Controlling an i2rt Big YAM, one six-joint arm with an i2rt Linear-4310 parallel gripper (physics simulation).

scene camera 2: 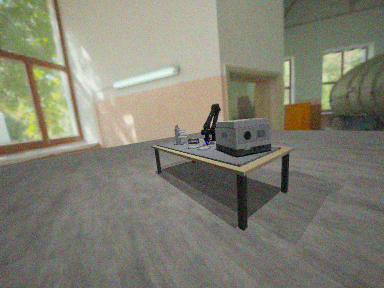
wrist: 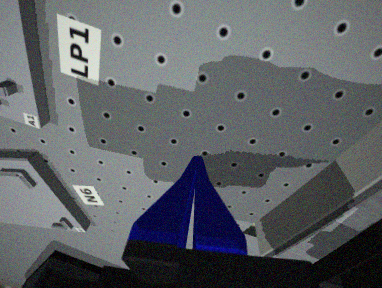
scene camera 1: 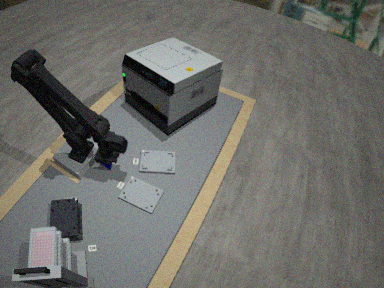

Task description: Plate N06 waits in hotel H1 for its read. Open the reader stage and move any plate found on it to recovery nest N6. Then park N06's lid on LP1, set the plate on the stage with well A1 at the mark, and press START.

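Frame: origin at the arm's base, x ahead, y left, z up, level; metres.
Seen in the pictures: gripper, fingertip midpoint: (wrist: 197, 161) (scene camera 1: 110, 168); arm's base, origin of the base link: (scene camera 2: 215, 140) (scene camera 1: 81, 151).
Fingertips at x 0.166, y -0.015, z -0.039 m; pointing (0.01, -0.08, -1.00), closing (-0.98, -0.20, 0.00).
Pixels of each thing's top centre, then the offset from my fingertips to it. "pt": a spot on its surface instead.
- black reader, middle of its top: (scene camera 1: 172, 56) (scene camera 2: 240, 120) dx +0.103, dy +0.550, dz +0.312 m
- Nest N6, middle of its top: (scene camera 1: 157, 160) dx +0.197, dy +0.115, dz +0.019 m
- LP1, middle of its top: (scene camera 1: 140, 192) dx +0.190, dy -0.071, dz +0.020 m
- pink-welled plate, middle of its top: (scene camera 1: 41, 247) dx +0.037, dy -0.463, dz +0.233 m
- black block, middle of its top: (scene camera 1: 62, 215) dx -0.049, dy -0.315, dz +0.076 m
- H1 label, surface spot: (scene camera 1: 92, 248) pt dx +0.097, dy -0.369, dz +0.001 m
My gripper (scene camera 1: 106, 165) (scene camera 2: 207, 143) (wrist: 197, 161) has blue fingers, shut and empty, pointing down low over the perforated mat beside the arm's base. The white and black reader (scene camera 1: 172, 85) (scene camera 2: 243, 136) stands at the far end of the table with a green light; no stage shows extended from it. Nest N6 (scene camera 1: 157, 162) (wrist: 30, 197) is a bare grey plate left of the fingers in the wrist view. LP1 (scene camera 1: 141, 194) (wrist: 7, 55) is also bare. Hotel H1, at lower left in scene camera 1, holds upright-looking pale items, including a pink-welled plate (scene camera 1: 43, 248). Which is N06 I cannot tell.
A black block (scene camera 1: 66, 218) lies between the hotel and the arm. The pale arm base plate (scene camera 1: 62, 162) (wrist: 307, 210) is close to the fingers, on their right in the wrist view. The wooden table edge (scene camera 1: 192, 225) borders the mat. The H1 label (scene camera 1: 92, 248) lies beside the hotel.
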